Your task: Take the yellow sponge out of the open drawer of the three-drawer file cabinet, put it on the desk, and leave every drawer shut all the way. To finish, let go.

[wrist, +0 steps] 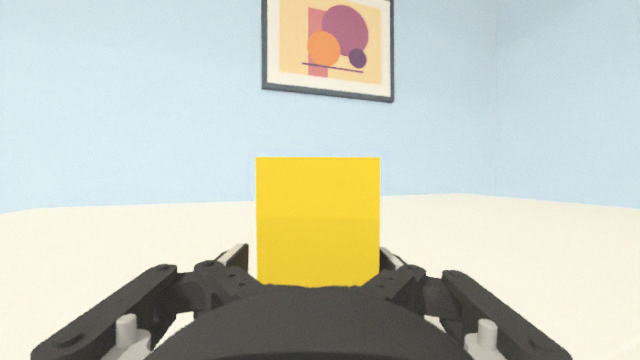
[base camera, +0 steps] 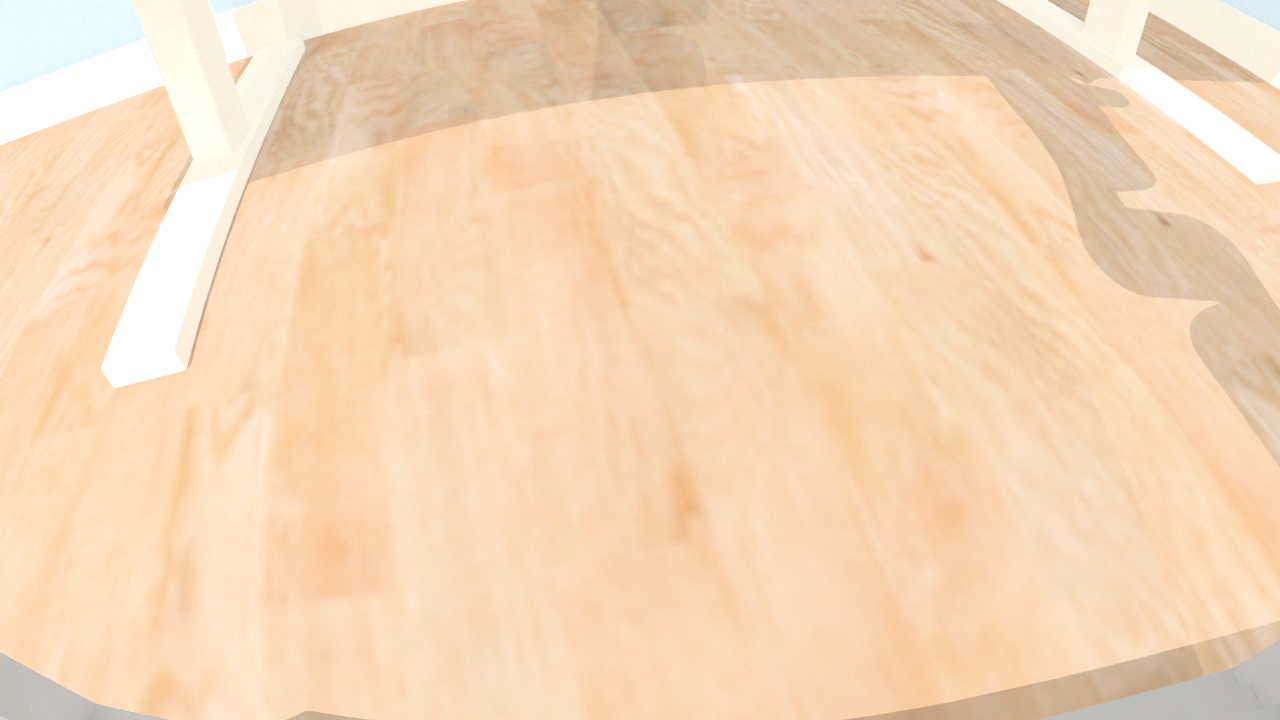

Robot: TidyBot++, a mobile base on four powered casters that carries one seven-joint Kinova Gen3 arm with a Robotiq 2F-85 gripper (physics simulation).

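In the wrist view the yellow sponge (wrist: 317, 218) stands upright and square on the cream desk top (wrist: 467, 242), right in front of my gripper (wrist: 311, 259). The gripper is open: its dark fingers stand spread to either side of the sponge, and nothing is clamped between them. The base camera shows only the floor and the desk's legs.
A framed abstract picture (wrist: 328, 46) hangs on the pale blue wall behind the desk. In the base camera view, cream desk legs and foot rails (base camera: 166, 287) (base camera: 1190, 109) stand on the wooden floor (base camera: 637, 396), with the desk's shadow across the back.
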